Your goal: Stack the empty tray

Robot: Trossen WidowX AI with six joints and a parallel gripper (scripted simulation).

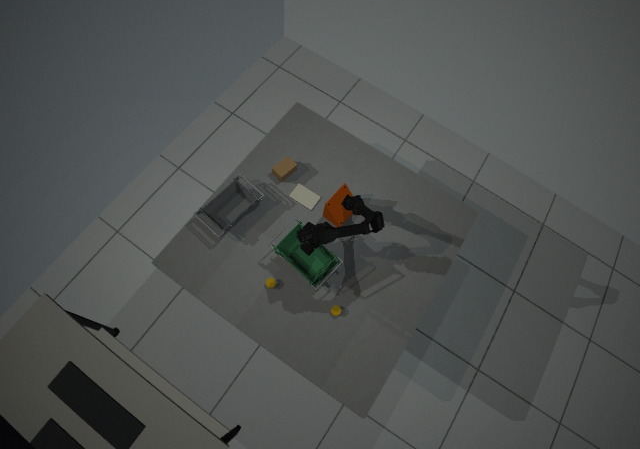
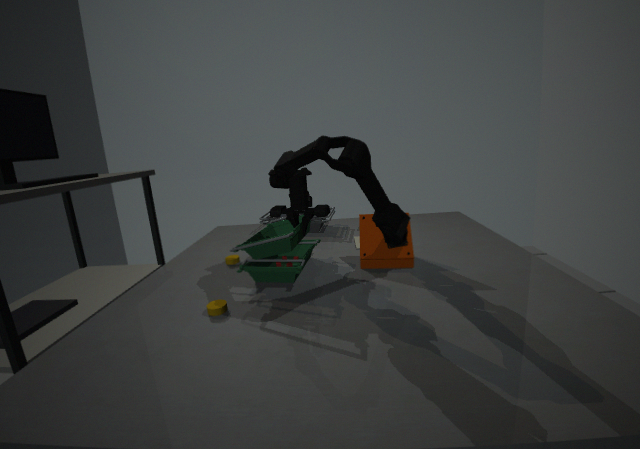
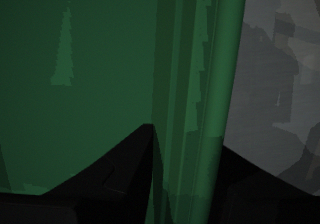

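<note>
The green tray is 80 mm ahead of my gripper tip, 20 mm to the right of it and 20 mm above it. From my gripper tip the other things lie so: white pad (240 mm behind, 210 mm to the right, 110 mm below); brown box (400 mm to the right, 310 mm behind, 80 mm below).
</note>
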